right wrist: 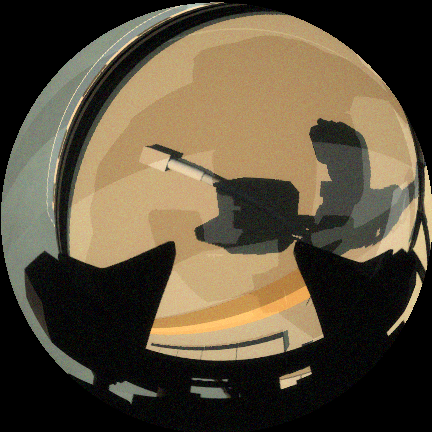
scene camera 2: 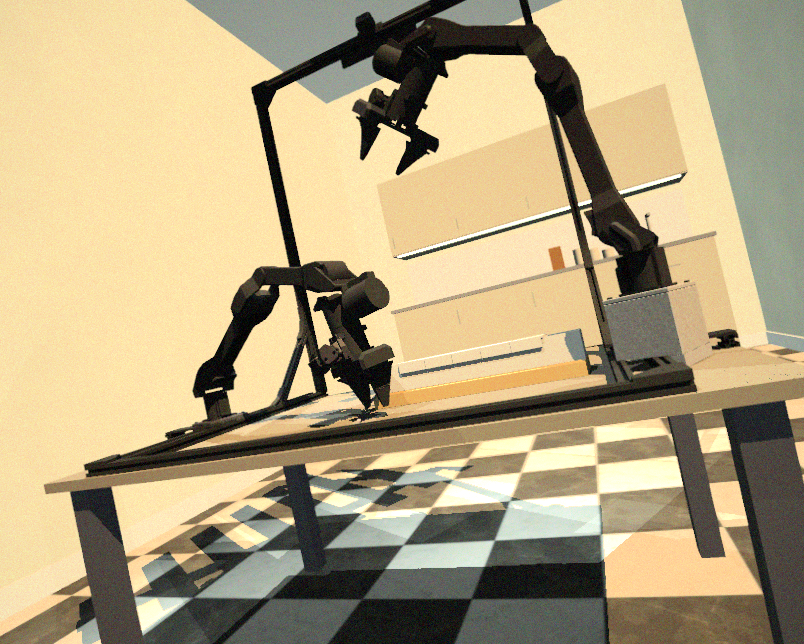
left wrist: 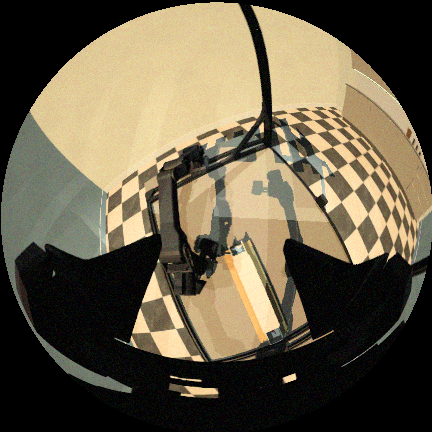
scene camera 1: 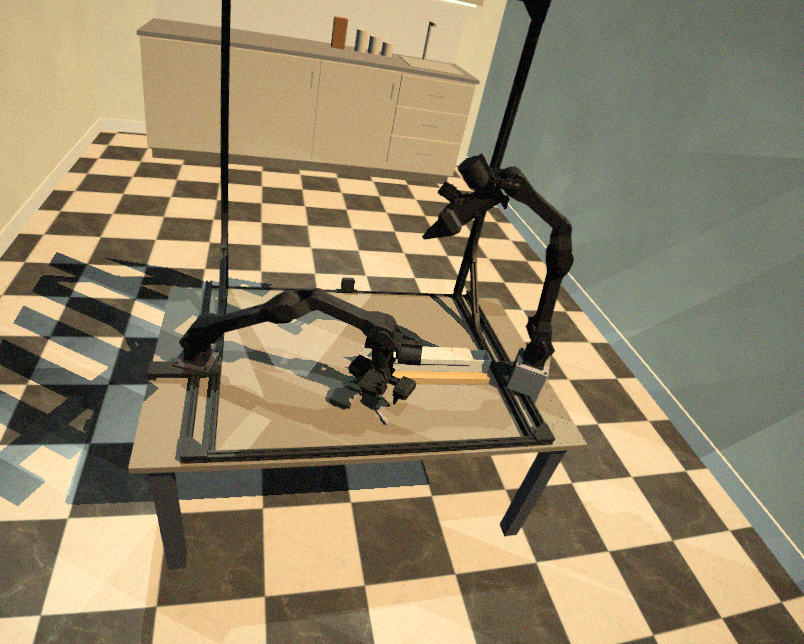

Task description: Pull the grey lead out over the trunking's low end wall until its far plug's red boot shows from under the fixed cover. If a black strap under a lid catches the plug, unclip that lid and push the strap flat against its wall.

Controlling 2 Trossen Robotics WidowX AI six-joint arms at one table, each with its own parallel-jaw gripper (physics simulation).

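Frame: origin at the left arm's base, x ahead, y left, z up, level; millimetres.
Seen in the pictures: left gripper, fingertip midpoint: (scene camera 2: 379, 167) (left wrist: 224, 243) (scene camera 1: 425, 235); right gripper, fingertip midpoint: (right wrist: 237, 248) (scene camera 2: 377, 406) (left wrist: 209, 269) (scene camera 1: 381, 396); left arm's base at its link origin: (scene camera 2: 648, 290) (scene camera 1: 533, 361); right arm's base at its link origin: (scene camera 2: 219, 417) (left wrist: 198, 162) (scene camera 1: 197, 356).
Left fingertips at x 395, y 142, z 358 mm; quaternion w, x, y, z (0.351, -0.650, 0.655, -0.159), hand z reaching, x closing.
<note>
Offsets run from my left fingertips to a thing's top centre. "spot": to the spot under its first point.
The white-lidded trunking (scene camera 1: 446, 356) (scene camera 2: 469, 356) (left wrist: 258, 290) lies along the table; part of it shows in the right wrist view (right wrist: 219, 352). The grey lead's near end, a pale block @(spot: 48 mm back, 204 mm left, 464 mm down) (right wrist: 155, 158) with a light sleeve @(spot: 30 mm back, 190 mm left, 465 mm down) (right wrist: 186, 170), lies on the table; its dark cable runs into the gripper's shadow. My right gripper (scene camera 2: 376, 406) (right wrist: 237, 248) is open and low over the table, beyond the trunking's left end in scene camera 2, with nothing seen between its fingers. My left gripper (scene camera 2: 381, 165) is open and empty, high above the table. No red boot or black strap can be made out.
An orange strip (scene camera 1: 442, 377) (scene camera 2: 489, 384) (left wrist: 248, 304) (right wrist: 225, 320) lies along the trunking's front side. A dark metal frame (scene camera 1: 362, 448) (scene camera 2: 402, 425) edges the table, with tall posts (scene camera 1: 225, 134) (scene camera 2: 277, 181). My right arm reaches across the trunking's left end in scene camera 1.
</note>
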